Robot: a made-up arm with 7 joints.
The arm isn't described. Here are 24 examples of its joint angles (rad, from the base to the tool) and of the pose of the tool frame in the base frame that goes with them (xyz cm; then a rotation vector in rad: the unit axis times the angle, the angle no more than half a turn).
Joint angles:
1: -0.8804 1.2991 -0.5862 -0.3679 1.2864 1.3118 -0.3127
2: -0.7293 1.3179 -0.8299 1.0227 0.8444 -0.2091 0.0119
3: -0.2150 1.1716 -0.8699 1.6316 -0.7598 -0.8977 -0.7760
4: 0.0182 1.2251 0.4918 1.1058 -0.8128 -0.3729 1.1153
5: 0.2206 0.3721 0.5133 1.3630 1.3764 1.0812 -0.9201
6: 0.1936 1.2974 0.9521 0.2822 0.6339 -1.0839 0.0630
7: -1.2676 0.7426 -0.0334 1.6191 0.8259 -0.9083 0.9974
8: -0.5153 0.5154 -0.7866 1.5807 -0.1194 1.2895 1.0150
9: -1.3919 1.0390 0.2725 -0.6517 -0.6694 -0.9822 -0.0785
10: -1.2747 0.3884 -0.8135 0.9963 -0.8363 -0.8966 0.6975
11: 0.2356 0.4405 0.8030 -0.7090 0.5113 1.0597 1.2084
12: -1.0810 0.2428 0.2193 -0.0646 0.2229 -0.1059 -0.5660
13: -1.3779 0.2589 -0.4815 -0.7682 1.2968 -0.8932 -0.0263
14: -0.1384 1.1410 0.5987 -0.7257 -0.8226 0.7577 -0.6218
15: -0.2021 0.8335 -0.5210 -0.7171 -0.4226 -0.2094 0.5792
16: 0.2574 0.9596 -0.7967 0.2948 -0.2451 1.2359 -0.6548
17: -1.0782 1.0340 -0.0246 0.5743 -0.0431 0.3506 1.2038
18: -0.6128 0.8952 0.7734 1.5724 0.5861 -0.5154 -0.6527
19: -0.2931 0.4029 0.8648 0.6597 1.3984 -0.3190 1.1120
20: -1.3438 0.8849 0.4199 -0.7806 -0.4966 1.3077 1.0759
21: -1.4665 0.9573 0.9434 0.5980 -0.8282 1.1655 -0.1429
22: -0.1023 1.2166 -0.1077 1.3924 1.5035 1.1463 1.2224
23: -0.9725 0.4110 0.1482 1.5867 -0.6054 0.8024 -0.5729
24: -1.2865 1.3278 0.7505 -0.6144 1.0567 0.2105 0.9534
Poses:
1: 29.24 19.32 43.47 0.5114 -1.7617 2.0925
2: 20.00 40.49 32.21 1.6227 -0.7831 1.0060
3: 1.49 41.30 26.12 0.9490 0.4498 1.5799
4: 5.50 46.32 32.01 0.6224 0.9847 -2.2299
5: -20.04 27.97 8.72 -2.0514 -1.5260 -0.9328
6: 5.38 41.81 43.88 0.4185 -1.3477 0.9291
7: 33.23 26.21 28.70 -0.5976 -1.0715 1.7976
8: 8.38 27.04 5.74 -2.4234 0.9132 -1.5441
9: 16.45 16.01 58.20 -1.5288 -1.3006 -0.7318
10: 39.58 1.41 30.17 -1.4790 0.0776 1.5798
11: 3.24 32.97 27.11 -0.0954 1.4387 -2.0388
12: 35.30 10.08 38.95 -0.7829 -0.4834 0.9287
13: 25.47 -4.50 49.47 -1.0575 -2.1988 -0.5360
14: 13.64 24.13 43.52 -0.0108 0.2605 1.1076
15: 13.34 9.50 23.64 -0.9547 0.2945 1.2270
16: -6.60 26.92 9.30 2.1004 1.6464 1.1799
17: 35.77 30.05 43.21 0.9117 1.3024 -2.6008
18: 10.84 37.04 19.68 0.2122 0.5339 1.9000
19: 9.43 33.78 9.01 0.2486 -1.6095 2.1779
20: 19.92 14.68 59.55 -1.7748 -0.6304 2.1284
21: 25.38 34.84 54.82 -1.4252 1.0347 1.1498
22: 0.34 48.87 33.67 2.0573 -2.2872 -0.1642
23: 29.08 18.37 14.50 -0.0851 2.2137 1.5838
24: 4.33 25.04 65.39 1.1588 1.9190 -0.2592
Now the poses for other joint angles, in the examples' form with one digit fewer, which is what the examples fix.
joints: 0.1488 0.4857 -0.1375 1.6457 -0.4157 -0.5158 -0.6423
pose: -16.5 26.2 9.5 0.645 1.453 1.978
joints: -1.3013 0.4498 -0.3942 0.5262 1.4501 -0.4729 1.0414
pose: 43.6 6.3 38.4 -0.902 -1.828 0.545
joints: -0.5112 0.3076 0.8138 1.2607 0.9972 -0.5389 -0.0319
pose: 11.8 22.1 4.6 0.226 0.276 1.911
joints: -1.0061 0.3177 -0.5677 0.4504 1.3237 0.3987 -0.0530
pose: 38.4 3.3 25.4 0.459 -1.292 1.255
